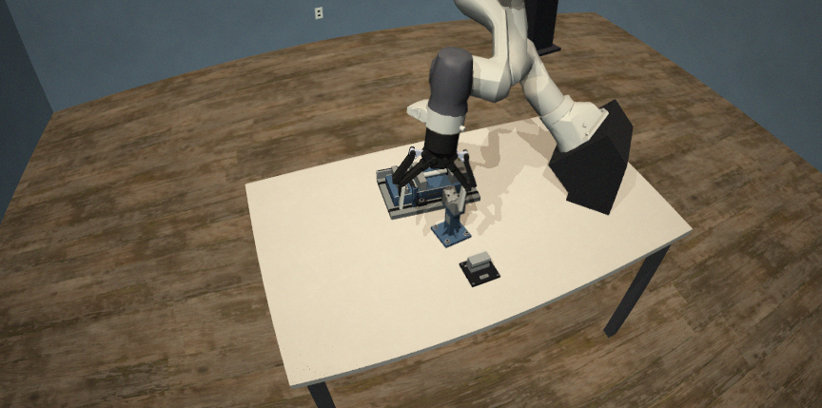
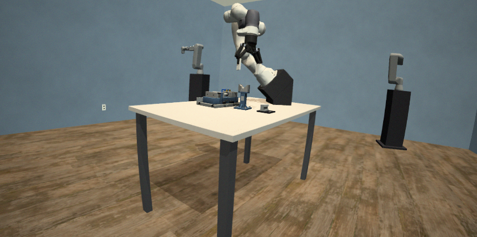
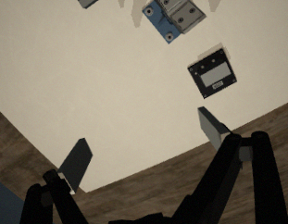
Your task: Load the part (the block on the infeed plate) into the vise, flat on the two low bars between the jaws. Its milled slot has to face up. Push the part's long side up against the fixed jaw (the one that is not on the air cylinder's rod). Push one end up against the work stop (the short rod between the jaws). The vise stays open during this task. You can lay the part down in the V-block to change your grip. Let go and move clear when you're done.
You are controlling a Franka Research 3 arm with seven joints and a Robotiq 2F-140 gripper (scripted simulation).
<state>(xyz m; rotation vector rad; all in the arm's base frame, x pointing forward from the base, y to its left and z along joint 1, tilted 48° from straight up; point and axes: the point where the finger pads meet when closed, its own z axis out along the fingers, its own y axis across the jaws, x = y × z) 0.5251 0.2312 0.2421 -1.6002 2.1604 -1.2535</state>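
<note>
Now: hand 22 cm above the part, 11 cm past it and 9 cm to the right of it. From my hand the other things lie so: black infeed plate 25 cm below, 11 cm behind, 10 cm to the left; then vise 25 cm to the right, 21 cm below, 19 cm behind; then air cylinder 28 cm behind, 22 cm to the right, 17 cm below.
</note>
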